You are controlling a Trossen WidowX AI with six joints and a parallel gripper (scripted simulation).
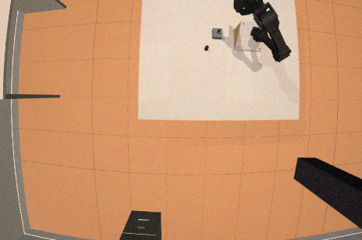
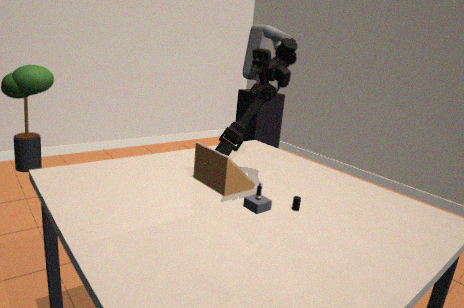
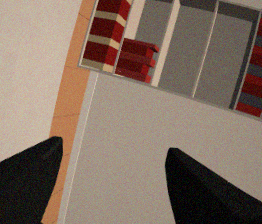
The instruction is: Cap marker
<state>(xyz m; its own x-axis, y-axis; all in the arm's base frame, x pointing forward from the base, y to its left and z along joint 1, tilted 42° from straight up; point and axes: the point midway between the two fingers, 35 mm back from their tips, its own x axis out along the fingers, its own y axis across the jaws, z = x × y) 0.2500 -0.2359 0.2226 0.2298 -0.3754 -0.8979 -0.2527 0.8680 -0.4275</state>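
The black cap is 42 cm below my gripper tip, 20 cm to the left of it and 10 cm ahead of it.
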